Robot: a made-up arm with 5 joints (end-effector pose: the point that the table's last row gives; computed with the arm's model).
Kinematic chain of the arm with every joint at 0, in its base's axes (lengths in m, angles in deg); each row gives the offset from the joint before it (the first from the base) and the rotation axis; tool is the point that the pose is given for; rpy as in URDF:
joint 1: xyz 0 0 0.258 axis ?
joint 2: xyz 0 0 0 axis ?
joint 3: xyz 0.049 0 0.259 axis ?
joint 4: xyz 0.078 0 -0.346 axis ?
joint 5: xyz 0.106 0 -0.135 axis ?
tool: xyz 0 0 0 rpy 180 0 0
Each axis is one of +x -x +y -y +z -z.
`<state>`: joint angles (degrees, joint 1 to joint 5).
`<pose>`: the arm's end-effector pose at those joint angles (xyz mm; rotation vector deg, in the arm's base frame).
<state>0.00 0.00 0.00 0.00 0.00</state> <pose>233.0 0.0 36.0 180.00 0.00 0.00</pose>
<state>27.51 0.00 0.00 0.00 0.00</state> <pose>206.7 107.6 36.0 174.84 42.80 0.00</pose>
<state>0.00 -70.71 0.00 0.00 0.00</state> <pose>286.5 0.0 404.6 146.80 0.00 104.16</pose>
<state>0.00 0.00 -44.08 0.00 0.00</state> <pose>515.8 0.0 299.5 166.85 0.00 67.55</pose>
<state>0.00 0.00 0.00 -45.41 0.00</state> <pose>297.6 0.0 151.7 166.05 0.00 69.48</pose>
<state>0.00 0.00 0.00 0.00 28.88</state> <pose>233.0 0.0 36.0 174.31 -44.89 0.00</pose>
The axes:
joint 1: +z
joint 2: +y
joint 3: +y
joint 4: +y
joint 5: -z

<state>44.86 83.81 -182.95 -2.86 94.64</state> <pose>497.6 495.2 500.9 -72.05 33.43 -33.95</pose>
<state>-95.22 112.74 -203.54 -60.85 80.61</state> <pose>-48.7 -533.4 364.7 1.49 -40.90 160.71</pose>
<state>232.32 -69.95 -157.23 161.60 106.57</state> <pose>224.1 290.1 611.5 -64.95 -126.78 90.21</pose>
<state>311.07 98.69 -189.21 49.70 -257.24</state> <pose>500.9 -574.8 218.7 -37.56 148.94 -50.96</pose>
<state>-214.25 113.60 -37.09 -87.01 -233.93</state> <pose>-23.4 15.9 -160.6 -169.79 -29.45 11.37</pose>
